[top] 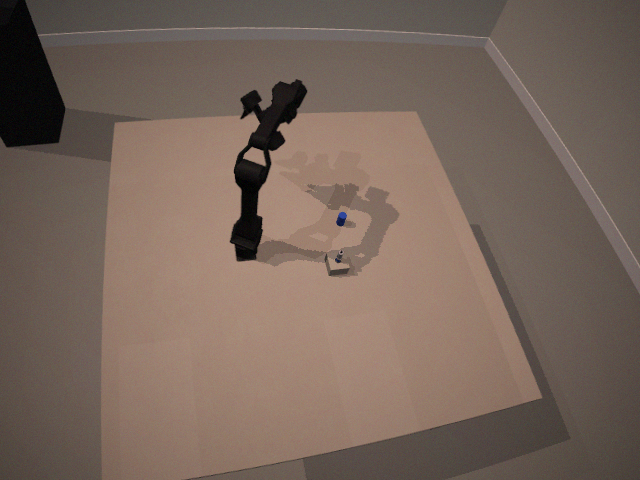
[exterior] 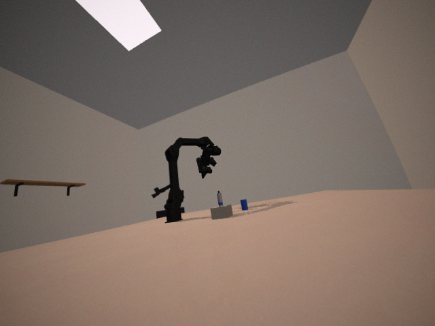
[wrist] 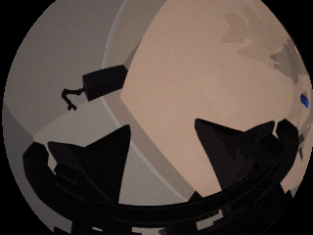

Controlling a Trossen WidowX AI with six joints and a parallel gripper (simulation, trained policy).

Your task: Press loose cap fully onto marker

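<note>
The blue cap is 310 mm ahead of my gripper tip, 230 mm to the right of it and 230 mm below it. The rest, counted from my gripper tip: grey holder block: 250 mm ahead, 400 mm to the right, 230 mm below.
</note>
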